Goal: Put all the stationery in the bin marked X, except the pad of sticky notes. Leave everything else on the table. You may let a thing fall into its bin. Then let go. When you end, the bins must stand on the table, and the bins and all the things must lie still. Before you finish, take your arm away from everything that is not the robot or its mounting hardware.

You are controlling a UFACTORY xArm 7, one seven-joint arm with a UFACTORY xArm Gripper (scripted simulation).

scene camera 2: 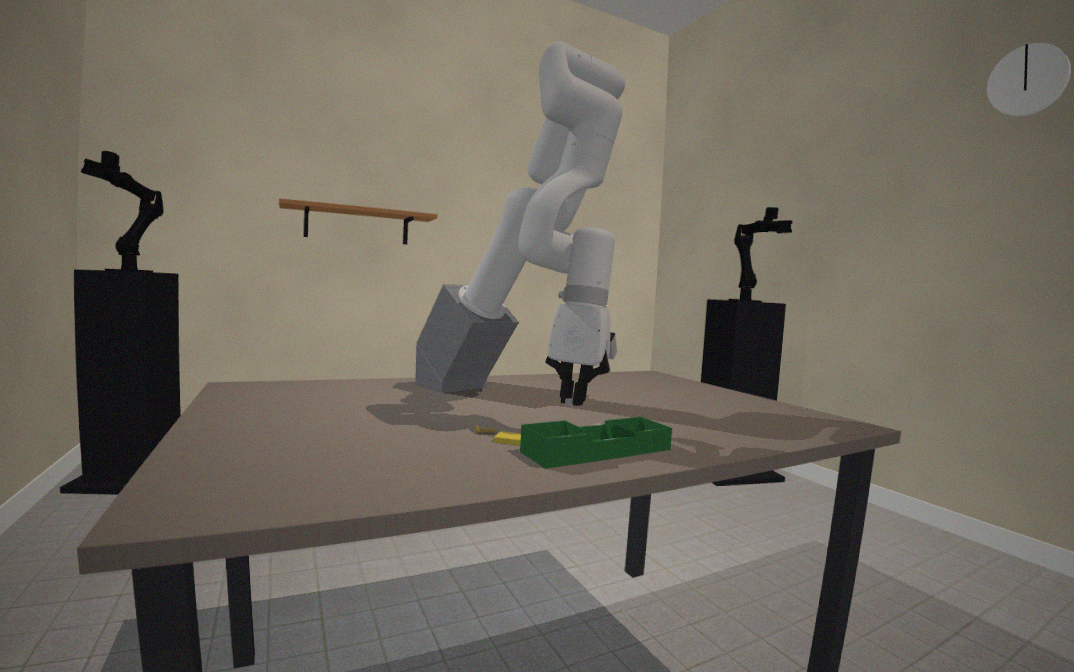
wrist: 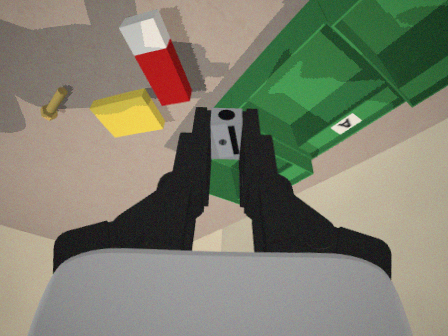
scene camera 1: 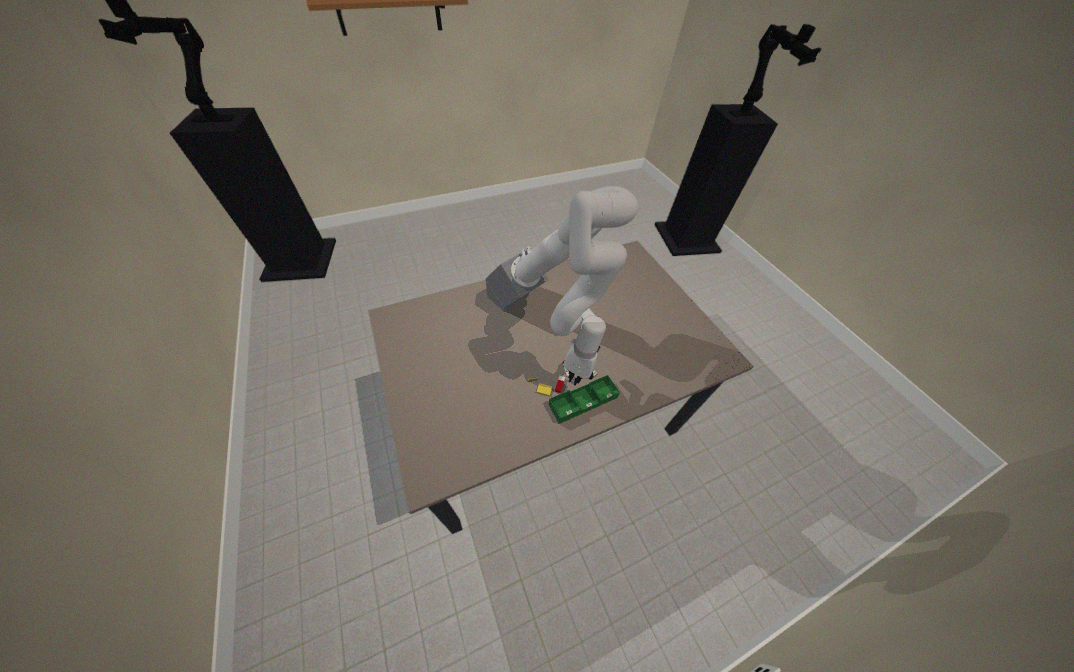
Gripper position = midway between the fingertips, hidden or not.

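Yellow sticky-note pad (wrist: pixel 133 112). Grey pencil sharpener (wrist: pixel 226 123). Green bin row (scene camera 1: pixel 598 392), (scene camera 2: pixel 536 444), (wrist: pixel 327 78). My gripper (scene camera 2: pixel 571 404), (wrist: pixel 225 130).
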